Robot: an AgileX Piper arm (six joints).
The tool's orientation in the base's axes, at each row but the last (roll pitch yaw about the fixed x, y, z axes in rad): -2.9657, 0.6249, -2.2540; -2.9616, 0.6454, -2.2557; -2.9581, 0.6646, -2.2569; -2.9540, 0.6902, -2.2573; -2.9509, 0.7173, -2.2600; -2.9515, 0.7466, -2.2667; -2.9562, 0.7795, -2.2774; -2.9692, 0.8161, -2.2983
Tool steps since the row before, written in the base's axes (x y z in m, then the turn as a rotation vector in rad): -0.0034, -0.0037, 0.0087, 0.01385, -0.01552, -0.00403; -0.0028, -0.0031, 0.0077, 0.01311, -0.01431, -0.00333; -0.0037, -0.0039, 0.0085, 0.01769, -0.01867, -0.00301; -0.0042, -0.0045, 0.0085, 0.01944, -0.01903, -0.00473; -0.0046, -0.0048, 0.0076, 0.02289, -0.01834, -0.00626; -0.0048, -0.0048, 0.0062, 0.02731, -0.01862, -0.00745; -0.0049, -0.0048, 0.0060, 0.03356, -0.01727, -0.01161; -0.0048, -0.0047, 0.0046, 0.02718, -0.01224, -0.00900
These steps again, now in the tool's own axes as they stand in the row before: -0.0010, -0.0015, -0.0099, 0.00503, -0.01999, 0.00492; -0.0013, -0.0013, -0.0086, 0.00423, -0.01872, 0.00440; -0.0010, -0.0014, -0.0099, 0.00441, -0.02502, 0.00502; -0.0007, -0.0016, -0.0104, 0.00486, -0.02623, 0.00714; 0.0000, -0.0014, -0.0100, 0.00381, -0.02785, 0.01045; 0.0008, -0.0011, -0.0091, 0.00270, -0.03086, 0.01373; 0.0006, -0.0011, -0.0090, 0.00201, -0.03346, 0.02087; 0.0012, -0.0009, -0.0080, 0.00044, -0.02584, 0.01736
